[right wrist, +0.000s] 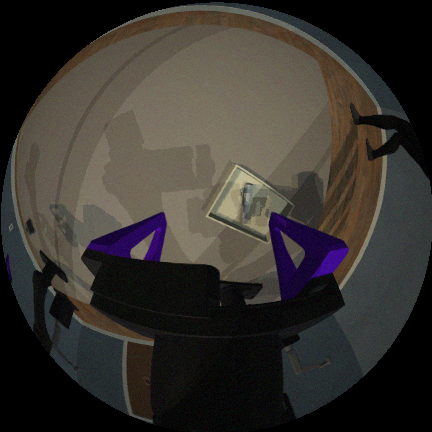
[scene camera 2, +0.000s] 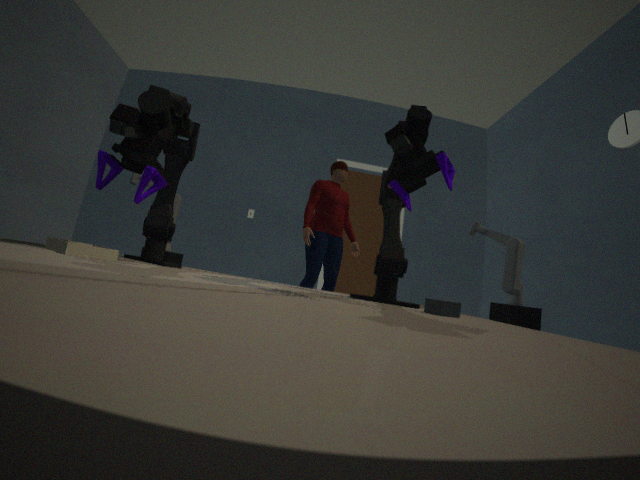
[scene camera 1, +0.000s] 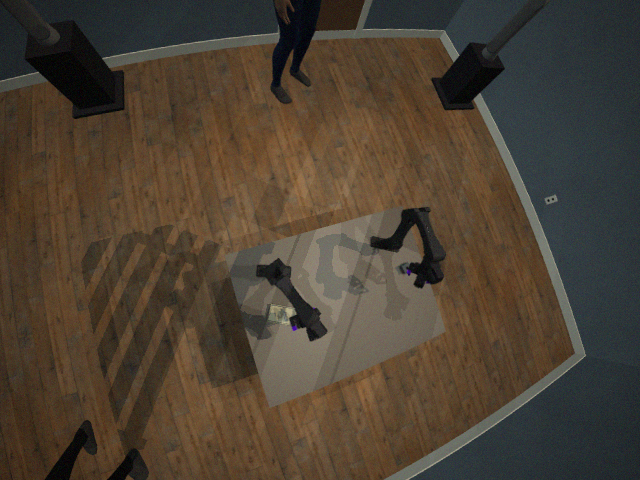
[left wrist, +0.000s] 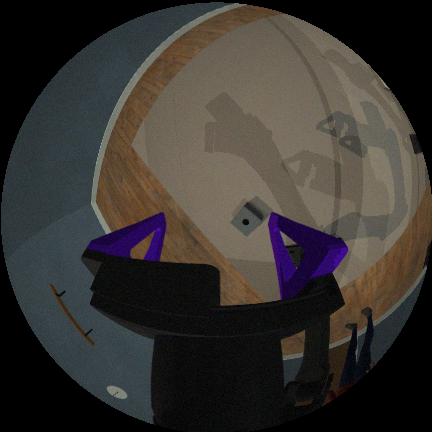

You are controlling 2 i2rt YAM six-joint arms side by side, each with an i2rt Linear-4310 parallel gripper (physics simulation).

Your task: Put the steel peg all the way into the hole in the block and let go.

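Seen in the pictures: left gripper, fingertip midpoint: (scene camera 2: 429, 199) (left wrist: 216, 217); right gripper, fingertip midpoint: (right wrist: 217, 217) (scene camera 2: 116, 195); left arm's base, origin of the base link: (right wrist: 52, 265) (scene camera 2: 384, 302) (scene camera 1: 385, 244); right arm's base, origin of the base link: (right wrist: 228, 289) (scene camera 2: 151, 262).
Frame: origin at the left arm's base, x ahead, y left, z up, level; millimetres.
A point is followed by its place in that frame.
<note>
The steel peg (right wrist: 246, 204) {x 533, y -552, z 19 mm} lies on its side inside a shallow cream tray (right wrist: 237, 229) {x 485, y -561, z 24 mm} (scene camera 2: 93, 251) {x 536, y -495, z 14 mm} in the right wrist view. My right gripper (right wrist: 217, 217) {x 530, y -471, z 137 mm} (scene camera 2: 117, 195) {x 530, y -471, z 137 mm} is open and empty, raised above the table near the tray. The grey block (left wrist: 253, 228) {x 112, y 139, z 34 mm} (scene camera 2: 442, 308) {x 167, y 154, z 16 mm} (scene camera 1: 402, 267) {x 134, y 124, z 31 mm} stands on the table, with a dark round hole in its top face. My left gripper (left wrist: 216, 217) {x 215, y 107, z 243 mm} (scene camera 2: 431, 199) {x 215, y 107, z 243 mm} is open and empty, raised above the table near the block. The peg is hidden behind the tray wall in scene camera 2.
The pale table top (scene camera 1: 356, 330) {x 561, y -115, z 0 mm} carries both arms, with the tray and block far apart. Shadows of the arms fall across it. A person (scene camera 2: 329, 217) stands behind the table. A grey arm on a dark pedestal (scene camera 2: 515, 316) stands in the background.
</note>
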